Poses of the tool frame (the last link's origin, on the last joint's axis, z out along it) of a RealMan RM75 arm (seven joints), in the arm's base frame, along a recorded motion.
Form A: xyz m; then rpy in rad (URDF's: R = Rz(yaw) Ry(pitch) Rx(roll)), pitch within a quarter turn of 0, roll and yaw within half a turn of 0.
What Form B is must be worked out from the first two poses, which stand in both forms.
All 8 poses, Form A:
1: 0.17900 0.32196 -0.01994 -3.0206 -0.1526 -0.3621
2: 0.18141 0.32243 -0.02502 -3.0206 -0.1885 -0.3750
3: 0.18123 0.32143 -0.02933 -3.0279 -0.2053 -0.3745
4: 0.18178 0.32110 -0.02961 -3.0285 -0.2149 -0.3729
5: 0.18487 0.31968 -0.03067 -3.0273 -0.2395 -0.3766
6: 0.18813 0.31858 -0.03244 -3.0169 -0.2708 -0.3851
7: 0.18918 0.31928 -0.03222 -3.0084 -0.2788 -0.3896
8: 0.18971 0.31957 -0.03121 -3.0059 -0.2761 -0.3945
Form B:
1: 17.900 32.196 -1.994 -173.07 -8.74 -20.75
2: 18.141 32.243 -2.502 -173.07 -10.80 -21.49
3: 18.123 32.143 -2.933 -173.49 -11.76 -21.46
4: 18.178 32.110 -2.961 -173.52 -12.31 -21.37
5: 18.487 31.968 -3.067 -173.45 -13.72 -21.58
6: 18.813 31.858 -3.244 -172.86 -15.52 -22.06
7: 18.918 31.928 -3.222 -172.37 -15.97 -22.32
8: 18.971 31.957 -3.121 -172.23 -15.82 -22.60
